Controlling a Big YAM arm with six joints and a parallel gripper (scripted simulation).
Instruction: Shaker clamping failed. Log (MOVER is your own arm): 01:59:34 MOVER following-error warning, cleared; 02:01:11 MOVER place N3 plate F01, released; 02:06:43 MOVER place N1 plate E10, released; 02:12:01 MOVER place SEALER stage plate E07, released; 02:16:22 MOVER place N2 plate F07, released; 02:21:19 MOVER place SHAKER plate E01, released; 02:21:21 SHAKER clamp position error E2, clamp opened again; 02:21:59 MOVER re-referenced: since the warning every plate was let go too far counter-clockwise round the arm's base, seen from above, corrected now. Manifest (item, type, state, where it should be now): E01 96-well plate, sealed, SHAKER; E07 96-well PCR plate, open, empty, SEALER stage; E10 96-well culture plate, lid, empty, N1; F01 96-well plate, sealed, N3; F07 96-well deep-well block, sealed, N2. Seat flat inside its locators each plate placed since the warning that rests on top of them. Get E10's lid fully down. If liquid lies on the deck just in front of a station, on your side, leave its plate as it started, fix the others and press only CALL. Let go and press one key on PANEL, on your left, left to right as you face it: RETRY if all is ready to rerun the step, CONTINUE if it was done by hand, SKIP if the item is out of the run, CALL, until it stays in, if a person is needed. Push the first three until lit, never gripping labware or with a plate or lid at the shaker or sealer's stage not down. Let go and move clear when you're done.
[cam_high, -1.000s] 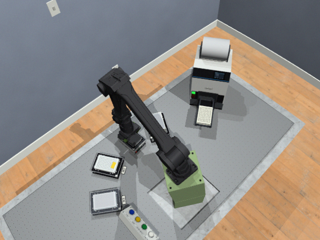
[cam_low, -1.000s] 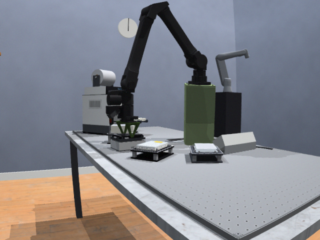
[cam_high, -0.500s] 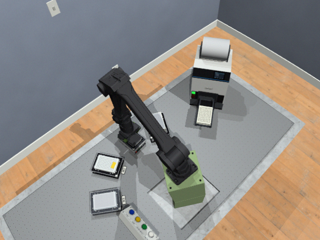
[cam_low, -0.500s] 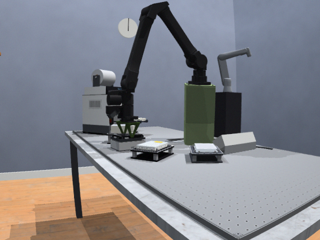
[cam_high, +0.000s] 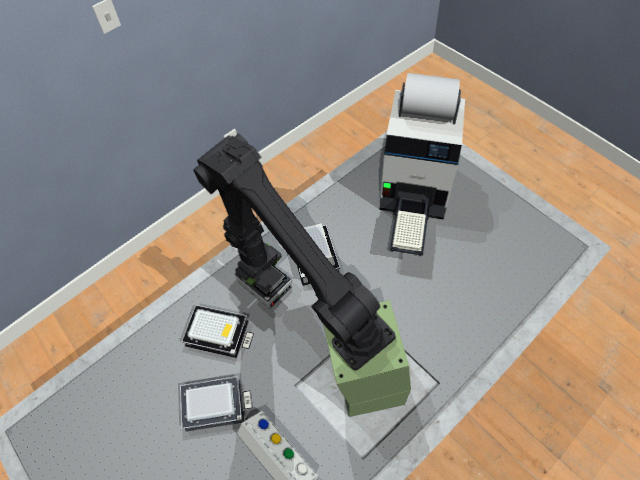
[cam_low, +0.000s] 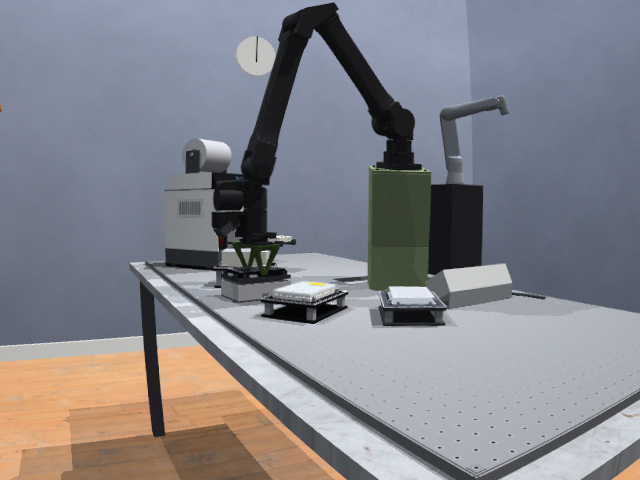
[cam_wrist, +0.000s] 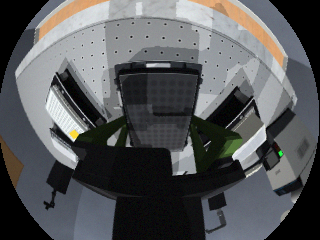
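Right now the dark sealed plate is right at my hand. The rest, counted from my hand: white deep-well block 18 cm to the right, 2 cm behind, 1 cm above; film roll 64 cm to the right, 33 cm above.
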